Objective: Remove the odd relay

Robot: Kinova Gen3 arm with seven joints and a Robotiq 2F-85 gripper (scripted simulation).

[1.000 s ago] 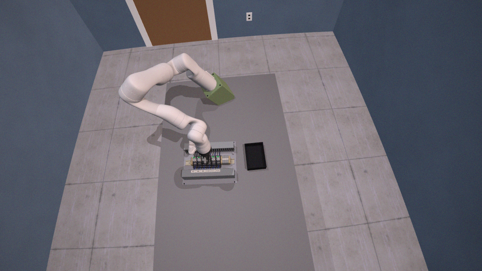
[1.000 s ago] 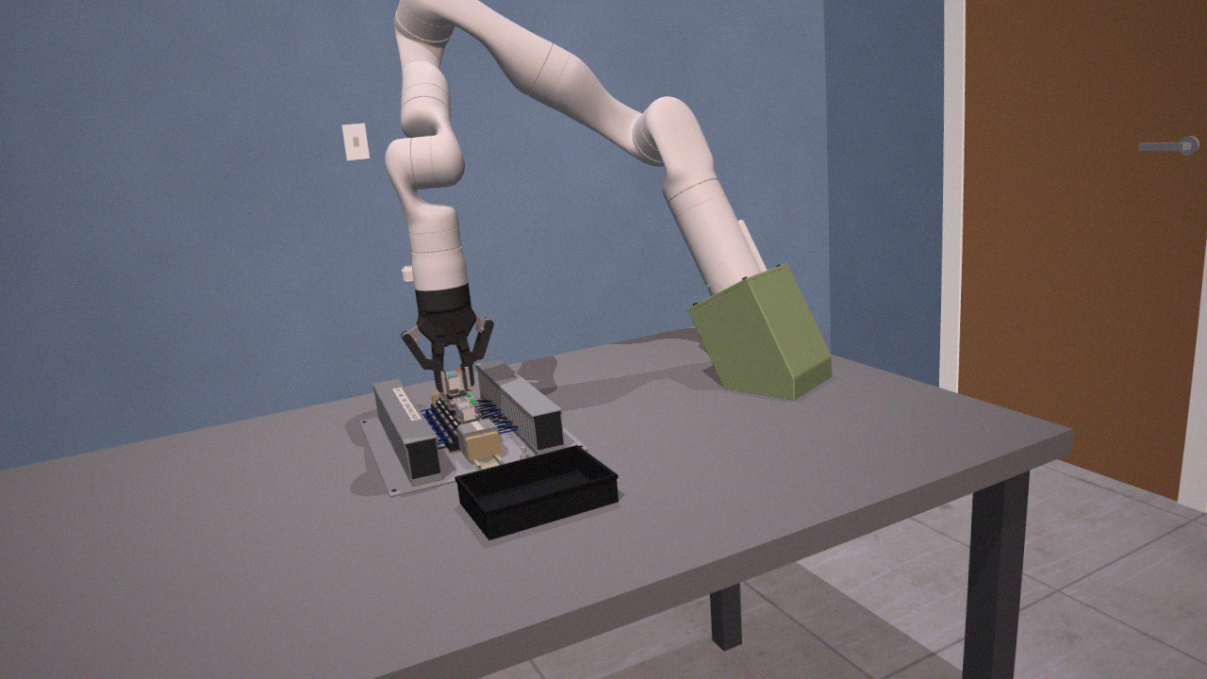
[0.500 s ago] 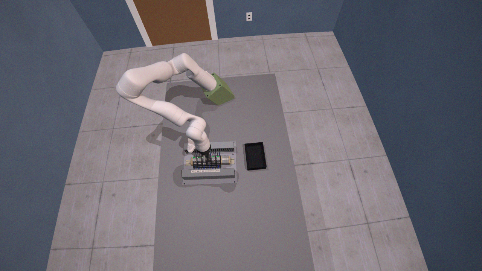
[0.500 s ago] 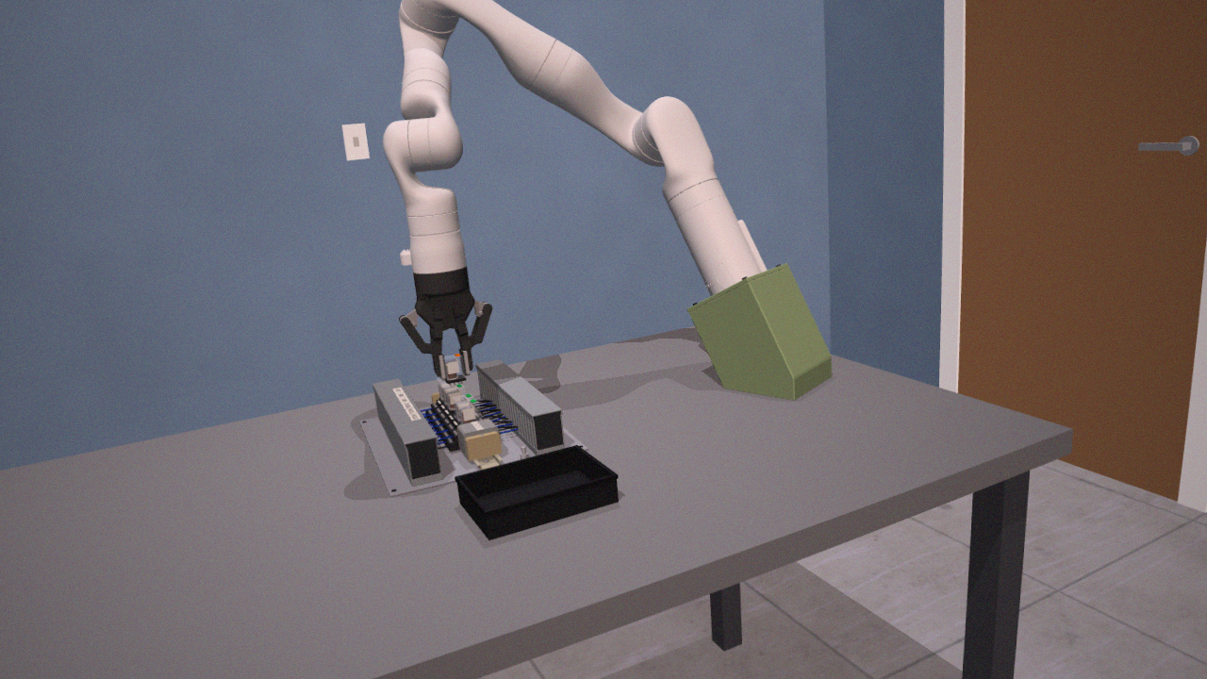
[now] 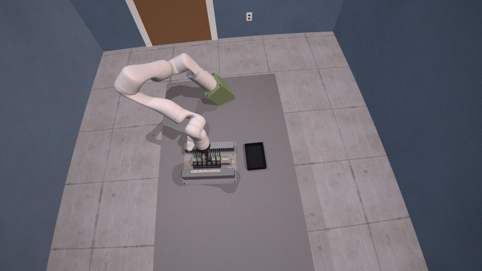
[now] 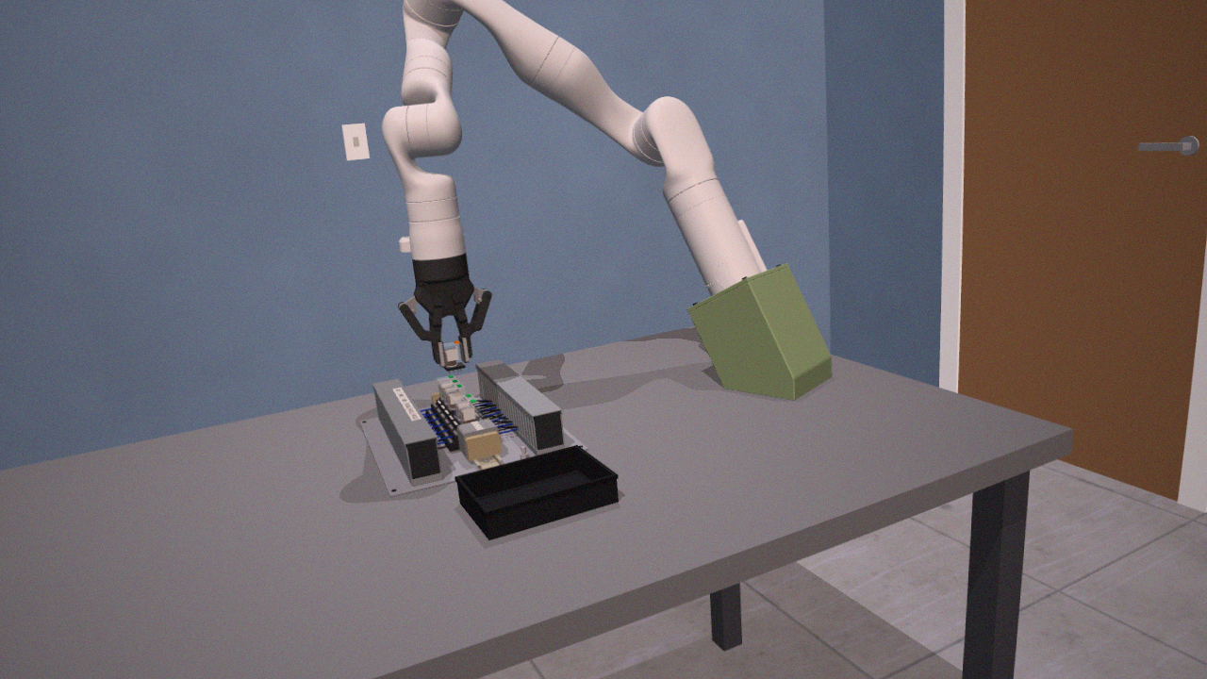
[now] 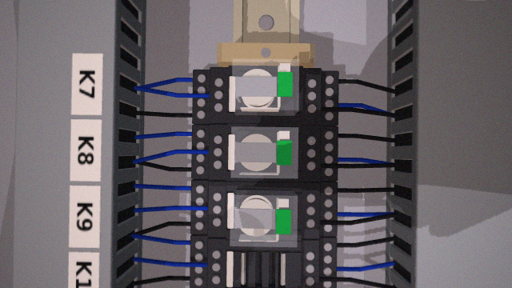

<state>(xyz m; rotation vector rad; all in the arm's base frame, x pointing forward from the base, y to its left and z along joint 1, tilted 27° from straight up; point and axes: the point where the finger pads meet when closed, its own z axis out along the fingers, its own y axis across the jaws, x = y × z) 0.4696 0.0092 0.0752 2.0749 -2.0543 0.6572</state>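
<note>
Right now the black parts tray is 27 cm to the left of my hand, 11 cm below it and 2 cm behind it. From my hand the other things lie so: relay: 1 cm below; then relay panel: 10 cm below.
</note>
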